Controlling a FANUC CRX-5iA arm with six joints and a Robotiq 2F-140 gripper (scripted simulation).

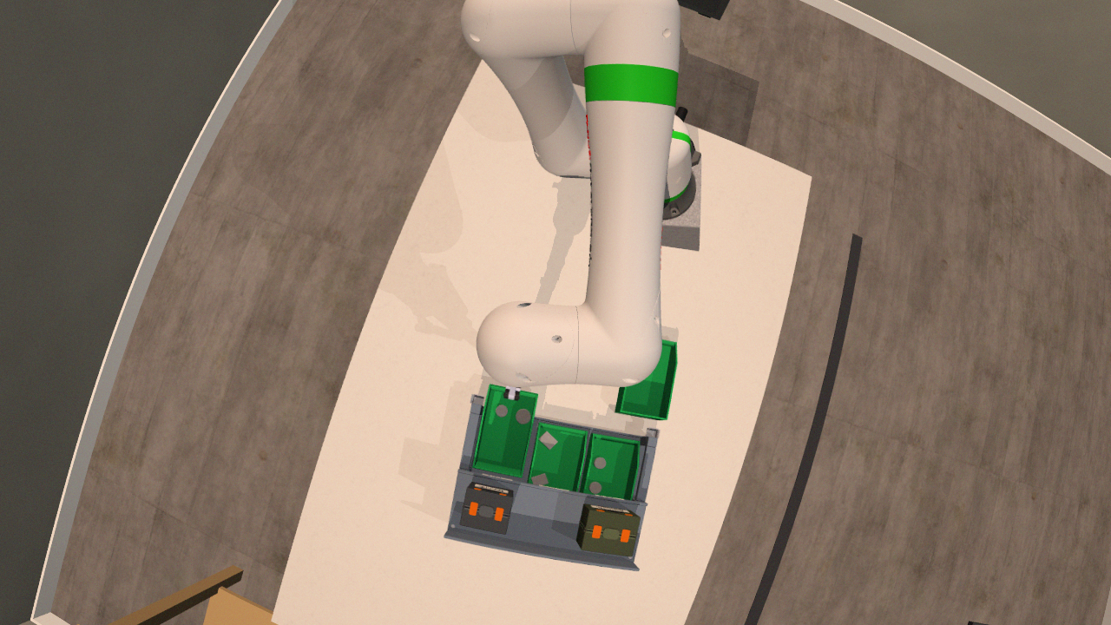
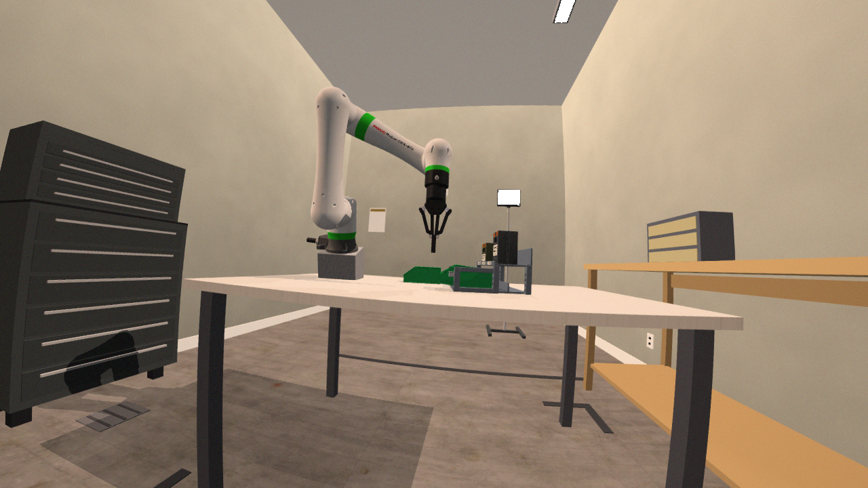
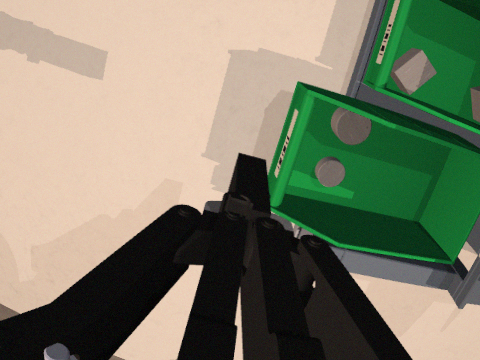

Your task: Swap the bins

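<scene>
The grey cube lies 15 cm below my hand, 11 cm to the left of it and 10 cm ahead of it. From my hand the other things lie so: grey shelf 17 cm ahead, 15 cm to the left, 10 cm below.
</scene>
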